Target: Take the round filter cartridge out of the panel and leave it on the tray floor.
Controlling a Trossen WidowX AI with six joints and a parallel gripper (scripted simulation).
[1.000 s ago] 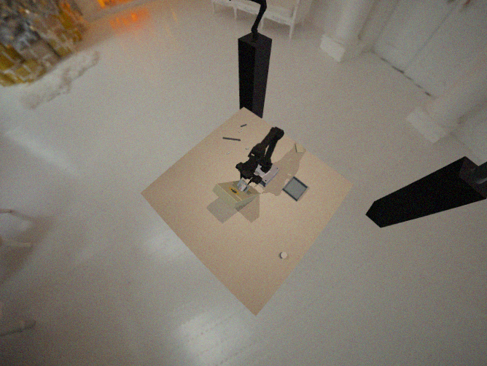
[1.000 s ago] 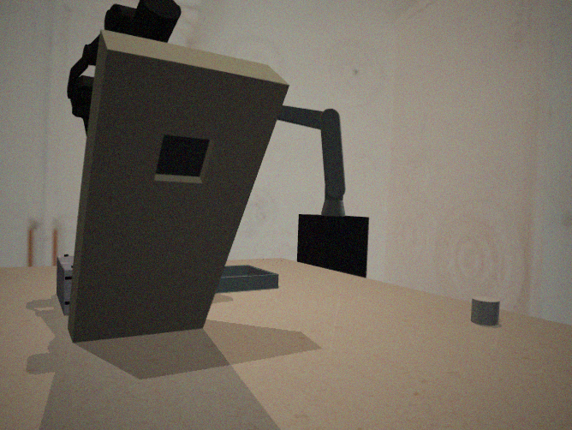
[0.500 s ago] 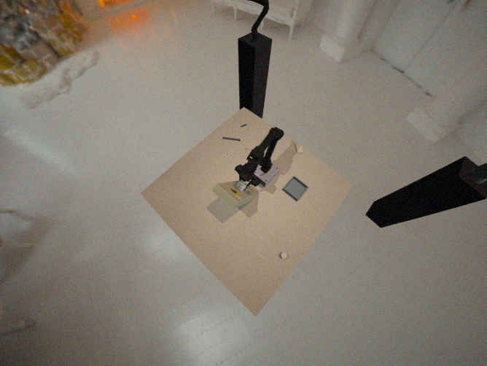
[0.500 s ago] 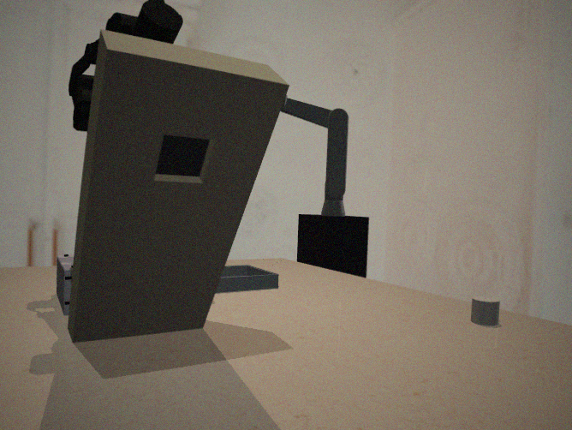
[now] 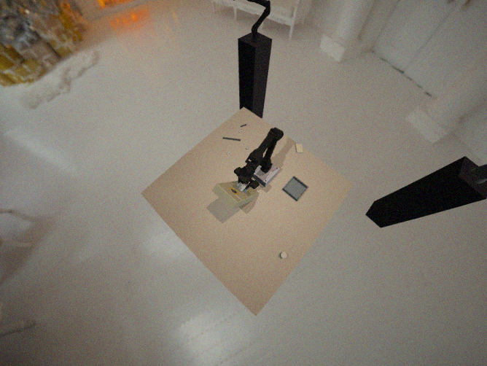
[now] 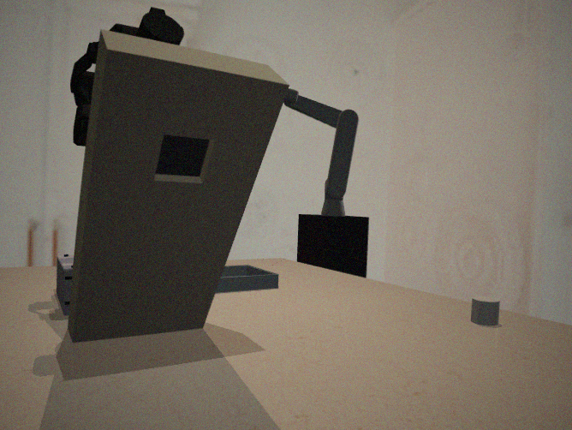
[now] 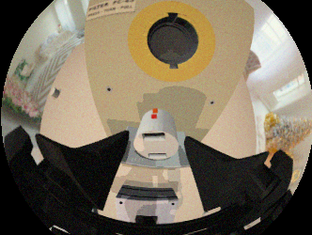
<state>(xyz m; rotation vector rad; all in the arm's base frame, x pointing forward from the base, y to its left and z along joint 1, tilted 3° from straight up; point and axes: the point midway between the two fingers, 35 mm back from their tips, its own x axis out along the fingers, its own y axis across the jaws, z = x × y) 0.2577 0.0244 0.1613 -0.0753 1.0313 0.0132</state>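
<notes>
Now: the round filter cartridge right at my gripper tip. The rest, counted from my gripper tip: tan service panel: 5 cm ahead, 3 cm below; grey tray: 35 cm behind, 26 cm to the left, 20 cm below.
</notes>
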